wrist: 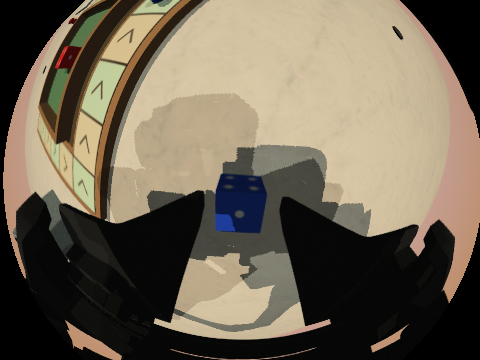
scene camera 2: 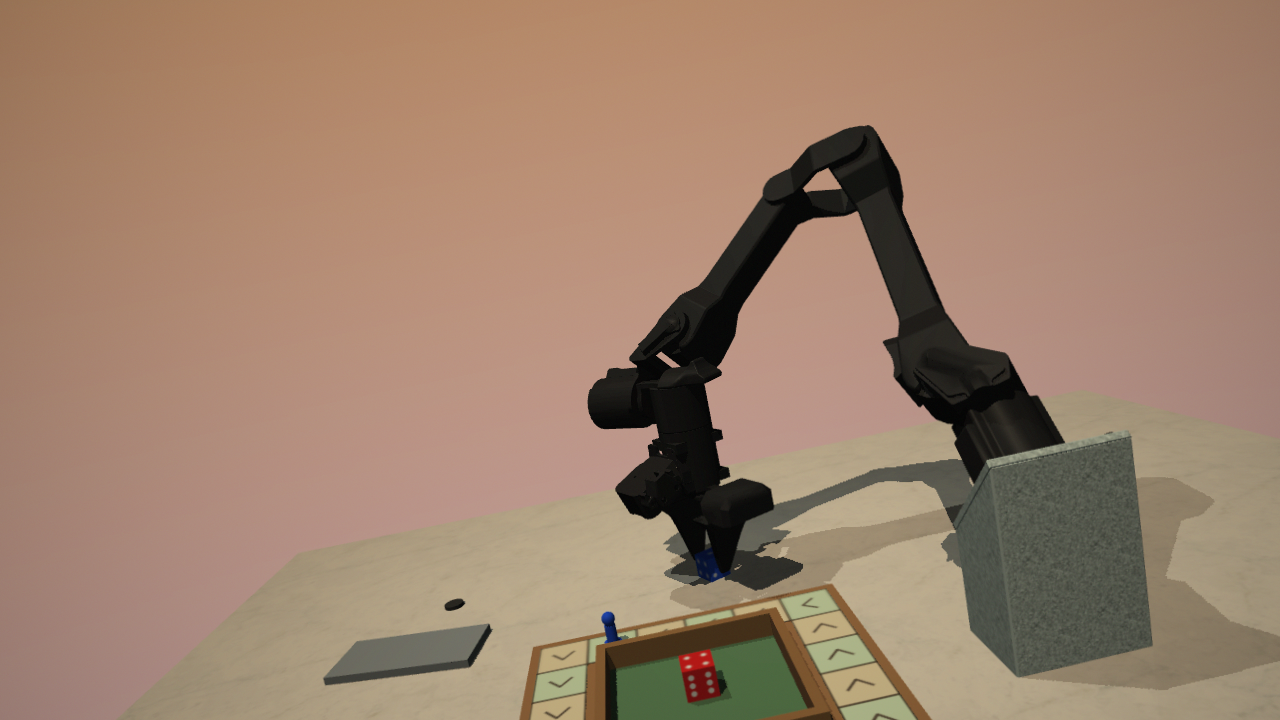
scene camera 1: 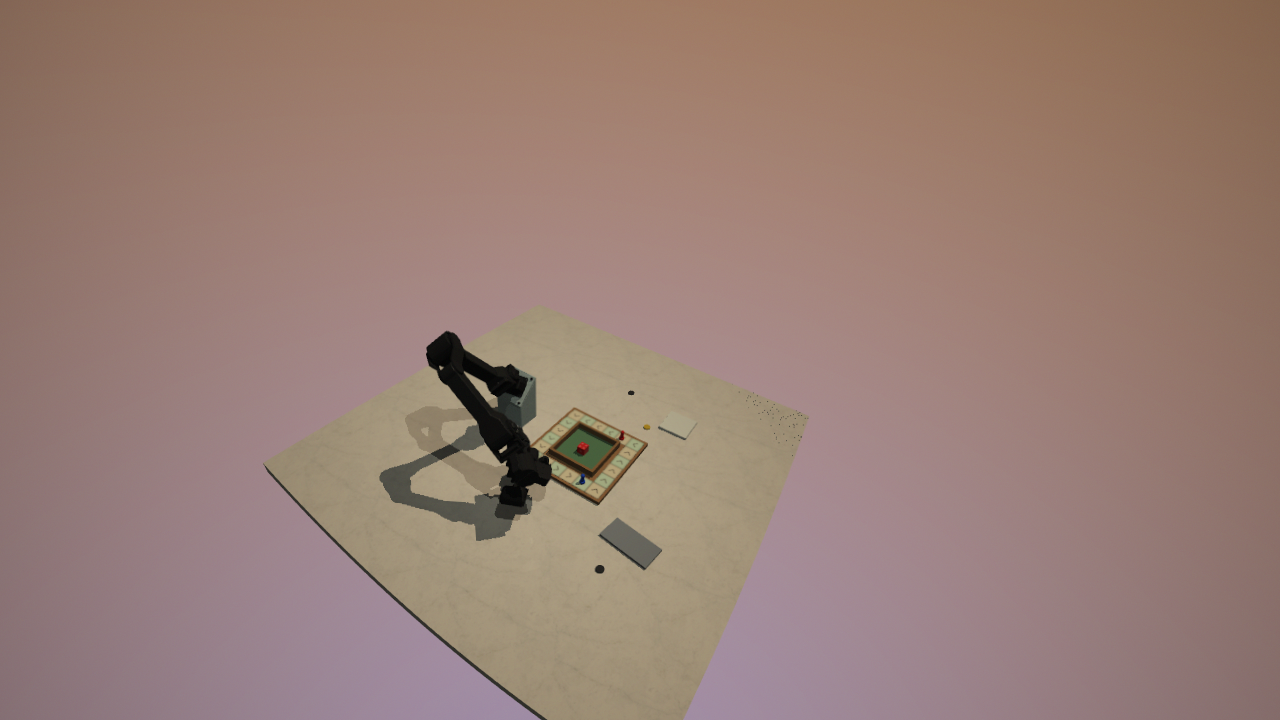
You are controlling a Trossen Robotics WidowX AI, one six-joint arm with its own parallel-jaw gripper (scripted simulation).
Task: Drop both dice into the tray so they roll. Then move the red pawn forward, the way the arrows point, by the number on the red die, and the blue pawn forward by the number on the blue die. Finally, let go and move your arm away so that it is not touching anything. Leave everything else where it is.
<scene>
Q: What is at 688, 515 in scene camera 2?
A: My gripper.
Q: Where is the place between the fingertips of my gripper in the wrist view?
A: At 243, 201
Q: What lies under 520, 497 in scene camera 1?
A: My gripper.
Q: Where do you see a grey flat plate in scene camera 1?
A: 639, 549
</scene>
